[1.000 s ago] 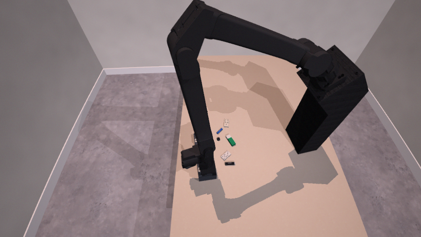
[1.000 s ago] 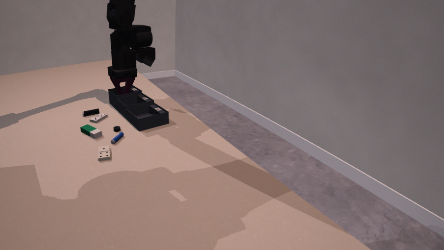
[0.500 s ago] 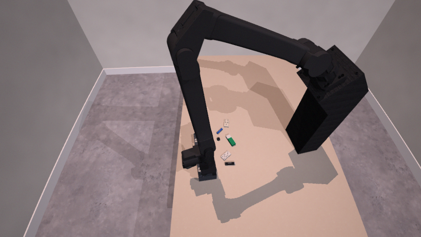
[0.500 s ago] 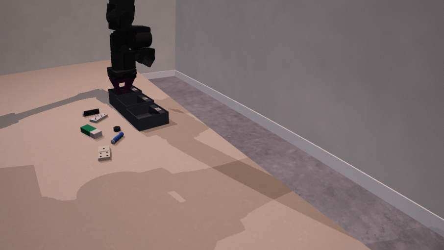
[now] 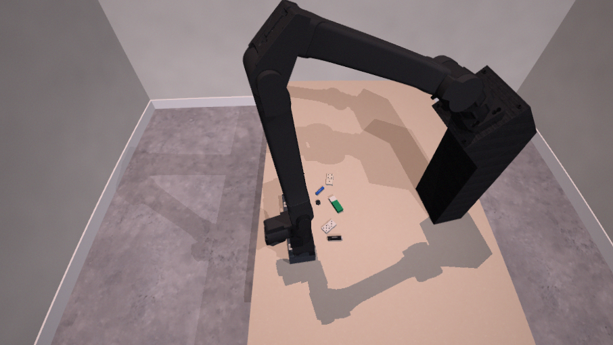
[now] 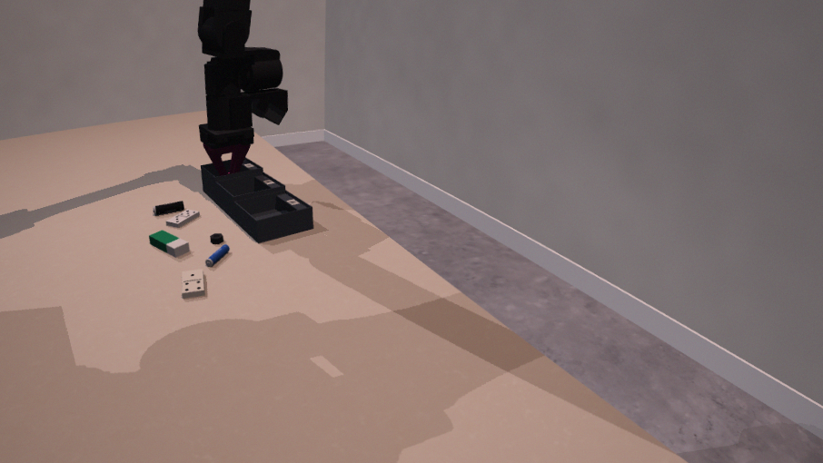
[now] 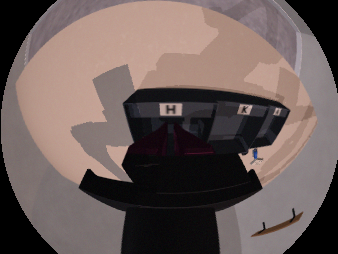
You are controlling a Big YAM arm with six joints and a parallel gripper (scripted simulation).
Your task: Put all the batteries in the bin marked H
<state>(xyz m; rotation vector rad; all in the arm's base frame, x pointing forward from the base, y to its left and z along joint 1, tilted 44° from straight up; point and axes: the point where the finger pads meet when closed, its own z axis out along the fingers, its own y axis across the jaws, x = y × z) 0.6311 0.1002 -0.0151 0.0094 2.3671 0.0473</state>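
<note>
The blue battery is 220 mm to the right of my hand, 100 mm behind it and 20 mm below it. Also, from my hand: black button cell (170 mm to the right, 80 mm behind, 20 mm below); three joined black bins (80 mm to the right, 10 mm ahead); black battery (110 mm behind, 20 mm to the right, 20 mm below).
</note>
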